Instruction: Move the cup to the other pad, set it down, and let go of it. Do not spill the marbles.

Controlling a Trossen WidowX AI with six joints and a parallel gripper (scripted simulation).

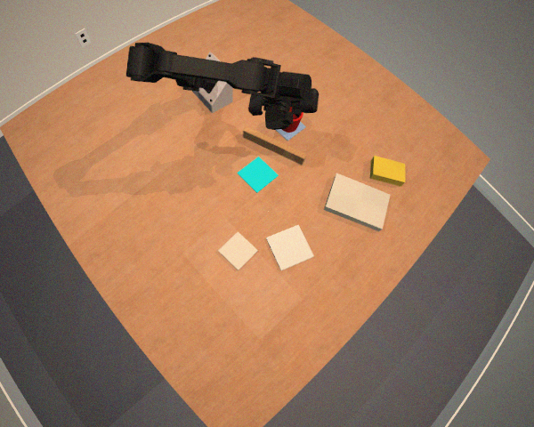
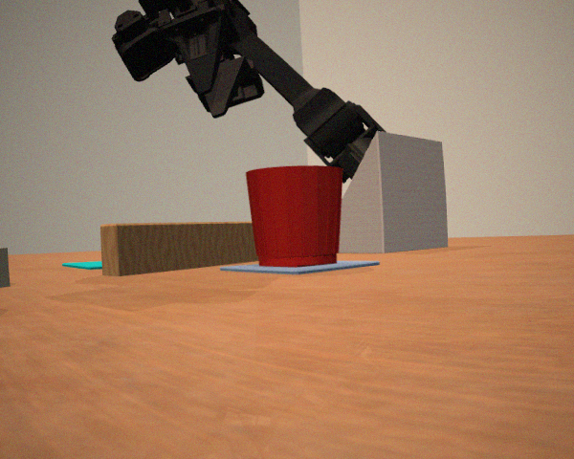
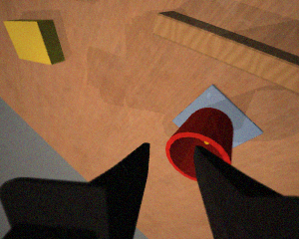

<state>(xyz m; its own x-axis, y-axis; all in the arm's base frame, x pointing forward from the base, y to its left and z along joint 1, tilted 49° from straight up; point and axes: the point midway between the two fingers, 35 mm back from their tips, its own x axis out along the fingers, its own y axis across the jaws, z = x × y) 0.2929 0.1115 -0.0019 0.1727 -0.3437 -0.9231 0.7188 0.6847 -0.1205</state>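
The red cup lies 9 cm below my gripper tip, 5 cm behind it and 4 cm to the left of it. Round my gripper tip: yellow block: 28 cm ahead, 19 cm to the left, 12 cm below; then wooden block: 12 cm below, 5 cm to the right; then light blue pad: 14 cm below, 5 cm behind, 4 cm to the left.
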